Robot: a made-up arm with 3 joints. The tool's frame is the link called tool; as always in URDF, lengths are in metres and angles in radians.
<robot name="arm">
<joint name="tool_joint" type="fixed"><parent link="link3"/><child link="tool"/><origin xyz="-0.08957 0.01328 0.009" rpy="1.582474 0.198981 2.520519"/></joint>
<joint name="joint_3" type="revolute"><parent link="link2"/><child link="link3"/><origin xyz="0.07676 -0.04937 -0.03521" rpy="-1.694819 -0.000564 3.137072"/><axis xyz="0 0 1"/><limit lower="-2.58" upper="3.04" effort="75" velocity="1.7"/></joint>
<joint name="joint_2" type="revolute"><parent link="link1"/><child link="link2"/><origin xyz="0.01 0.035 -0.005" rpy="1.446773 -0.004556 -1.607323"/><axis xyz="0 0 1"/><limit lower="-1.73" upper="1.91" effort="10" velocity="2.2"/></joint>
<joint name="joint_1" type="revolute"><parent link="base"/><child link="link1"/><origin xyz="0.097 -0.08 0.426" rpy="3.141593 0 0"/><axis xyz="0 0 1"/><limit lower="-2.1" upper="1.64" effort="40" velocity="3.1"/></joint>
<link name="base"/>
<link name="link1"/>
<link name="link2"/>
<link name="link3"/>
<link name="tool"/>
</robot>
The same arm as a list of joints. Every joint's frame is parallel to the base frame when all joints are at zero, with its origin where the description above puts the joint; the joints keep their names.
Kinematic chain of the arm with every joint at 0, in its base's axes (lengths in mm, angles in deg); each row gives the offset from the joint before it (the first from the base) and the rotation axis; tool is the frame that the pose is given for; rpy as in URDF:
joint_1: xyz 97.0 -80.0 426.0 axis -z
joint_2: xyz 10.0 -35.0 5.0 axis -0.991636 -0.036801 -0.123705
joint_3: xyz 26.0 78.0 53.0 axis +z
tool: xyz 10.0 90.0 9.0 rpy 90.67 11.40 56.51
Joint limits (deg, base to tool): -120.32..93.97 -99.12..109.43 -147.82..174.18

